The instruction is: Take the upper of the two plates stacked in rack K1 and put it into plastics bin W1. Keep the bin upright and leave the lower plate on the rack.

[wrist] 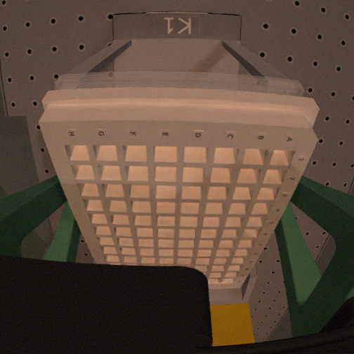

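Observation:
The upper plate [180, 112], an opaque pale plate with square wells, lettered H to A along its near edge, fills the middle of the wrist view. My gripper [177, 176] is shut on its two long sides, with a green finger at each side. A translucent plate [175, 81] shows as a thin edge just beneath and beyond it, by the rack's arms. I cannot tell whether the two plates touch. Rack K1 [150, 56], grey with a label at its end, is below them, mostly hidden by the plates. Bin W1 cannot be made out.
A yellow surface [232, 324] shows below the plate's far end. A perforated grey board [300, 45] lies beneath the rack. A dim grey-green shape [17, 150] is at the left edge. A black part [100, 305] covers the lower left.

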